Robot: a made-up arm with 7 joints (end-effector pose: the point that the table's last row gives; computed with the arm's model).
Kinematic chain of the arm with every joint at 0, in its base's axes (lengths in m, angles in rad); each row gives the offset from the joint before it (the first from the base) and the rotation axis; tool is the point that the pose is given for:
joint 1: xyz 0 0 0.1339 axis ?
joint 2: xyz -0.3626 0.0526 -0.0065 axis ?
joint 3: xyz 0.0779 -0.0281 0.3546 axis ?
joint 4: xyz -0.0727 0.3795 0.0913 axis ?
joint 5: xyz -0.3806 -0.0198 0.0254 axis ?
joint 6: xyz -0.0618 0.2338 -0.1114 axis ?
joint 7: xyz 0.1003 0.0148 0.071 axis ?
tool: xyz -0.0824 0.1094 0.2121
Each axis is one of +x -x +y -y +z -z.
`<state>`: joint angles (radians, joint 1 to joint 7).
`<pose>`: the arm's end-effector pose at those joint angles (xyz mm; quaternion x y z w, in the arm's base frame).
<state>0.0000 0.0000 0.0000 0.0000 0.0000 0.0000 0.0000</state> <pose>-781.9 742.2 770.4 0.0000 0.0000 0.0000 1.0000</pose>
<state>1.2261 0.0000 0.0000 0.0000 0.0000 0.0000 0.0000</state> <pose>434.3 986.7 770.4 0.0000 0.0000 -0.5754 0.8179</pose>
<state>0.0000 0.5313 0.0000 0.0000 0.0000 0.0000 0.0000</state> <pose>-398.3 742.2 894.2 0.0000 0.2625 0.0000 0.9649</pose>
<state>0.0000 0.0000 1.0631 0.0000 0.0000 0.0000 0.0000</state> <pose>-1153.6 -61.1 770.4 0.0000 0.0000 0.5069 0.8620</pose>
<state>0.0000 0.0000 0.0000 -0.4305 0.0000 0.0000 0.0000</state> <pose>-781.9 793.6 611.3 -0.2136 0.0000 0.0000 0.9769</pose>
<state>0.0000 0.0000 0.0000 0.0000 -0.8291 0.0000 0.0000</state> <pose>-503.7 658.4 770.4 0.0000 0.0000 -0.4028 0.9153</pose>
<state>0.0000 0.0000 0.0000 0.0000 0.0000 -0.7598 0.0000</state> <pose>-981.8 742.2 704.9 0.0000 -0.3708 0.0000 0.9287</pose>
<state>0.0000 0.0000 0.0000 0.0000 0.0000 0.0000 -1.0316</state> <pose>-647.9 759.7 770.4 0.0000 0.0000 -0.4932 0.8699</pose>
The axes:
joint 1: -z
joint 2: +y
joint 3: +z
joint 4: +x
joint 5: +z
joint 6: +y
joint 7: +z

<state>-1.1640 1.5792 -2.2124 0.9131 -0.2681 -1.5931 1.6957</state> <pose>-172.8 284.9 -869.9 -0.9190 -0.1293 0.2529 0.2736</pose>
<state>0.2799 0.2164 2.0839 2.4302 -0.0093 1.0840 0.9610</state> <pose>-249.6 -237.9 630.1 -0.6817 -0.4385 -0.3253 0.4869</pose>
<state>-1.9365 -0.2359 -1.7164 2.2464 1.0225 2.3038 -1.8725</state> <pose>-675.3 0.1 1122.1 0.0328 0.2167 0.1594 0.9626</pose>
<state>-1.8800 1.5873 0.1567 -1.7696 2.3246 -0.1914 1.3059</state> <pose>-620.3 125.5 628.4 -0.0419 -0.6963 0.2967 0.6522</pose>
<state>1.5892 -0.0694 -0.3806 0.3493 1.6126 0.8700 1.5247</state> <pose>694.9 728.3 689.1 0.1764 0.1758 0.5241 0.8144</pose>
